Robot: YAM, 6 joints.
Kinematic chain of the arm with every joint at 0, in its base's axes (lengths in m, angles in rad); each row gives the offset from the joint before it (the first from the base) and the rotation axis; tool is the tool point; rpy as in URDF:
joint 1: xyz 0 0 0.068 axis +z
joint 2: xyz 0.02 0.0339 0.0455 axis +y
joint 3: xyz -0.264 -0.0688 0 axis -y
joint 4: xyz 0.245 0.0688 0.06 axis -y
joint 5: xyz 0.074 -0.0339 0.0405 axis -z
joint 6: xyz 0.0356 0 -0.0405 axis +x
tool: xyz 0 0 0 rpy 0 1.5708 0
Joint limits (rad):
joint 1: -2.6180..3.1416
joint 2: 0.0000..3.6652
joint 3: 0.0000..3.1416
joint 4: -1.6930..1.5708
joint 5: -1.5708..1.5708
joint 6: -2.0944..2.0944
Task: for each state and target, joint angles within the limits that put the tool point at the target. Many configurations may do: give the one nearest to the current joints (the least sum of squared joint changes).
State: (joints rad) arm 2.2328 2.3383 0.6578 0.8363 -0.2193 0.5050
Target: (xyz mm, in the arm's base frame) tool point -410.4 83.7 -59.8
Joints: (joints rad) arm 2.9194 2.6272 1.1461 0.8439 -0.2492 0.5050
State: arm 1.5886 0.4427 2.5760 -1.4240 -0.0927 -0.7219
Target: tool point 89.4 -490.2 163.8
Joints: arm 1.7575 0.0000 3.1367 -1.4837 -0.0880 -0.7219
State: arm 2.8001 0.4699 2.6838 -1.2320 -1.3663 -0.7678
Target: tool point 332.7 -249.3 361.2
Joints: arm 2.5827 0.2289 2.6326 -1.4165 -1.3805 -0.7678
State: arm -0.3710 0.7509 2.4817 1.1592 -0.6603 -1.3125
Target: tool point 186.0 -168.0 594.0
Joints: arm -0.8226 1.4988 1.7481 1.0633 -0.6671 -1.3125
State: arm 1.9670 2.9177 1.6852 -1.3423 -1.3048 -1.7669
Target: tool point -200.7 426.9 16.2
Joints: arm 1.9371 2.7802 2.0840 -1.1554 -1.3213 -1.7669
